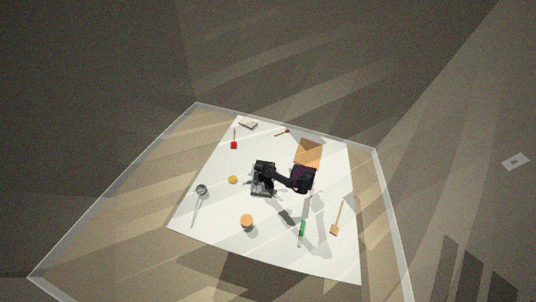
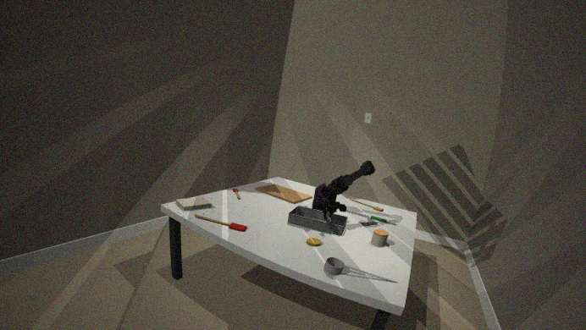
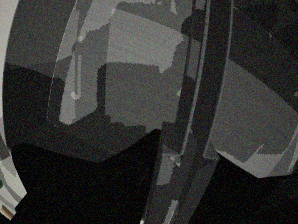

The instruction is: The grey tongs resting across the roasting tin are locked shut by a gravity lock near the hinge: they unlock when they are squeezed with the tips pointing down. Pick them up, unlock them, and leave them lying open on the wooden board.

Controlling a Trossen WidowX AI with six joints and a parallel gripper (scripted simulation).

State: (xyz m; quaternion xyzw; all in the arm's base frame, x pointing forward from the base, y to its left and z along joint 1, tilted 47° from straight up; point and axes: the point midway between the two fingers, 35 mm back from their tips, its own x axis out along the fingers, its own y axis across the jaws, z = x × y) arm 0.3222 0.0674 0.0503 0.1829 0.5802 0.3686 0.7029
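My gripper tip is 3 cm short of the roasting tin and 4 cm to the left of it. Round my gripper tip: green-handled tool (28 cm behind, 35 cm to the left, 2 cm below); yellow disc (27 cm ahead, 1 cm to the left, 2 cm below); cork-topped jar (9 cm ahead, 32 cm to the left).
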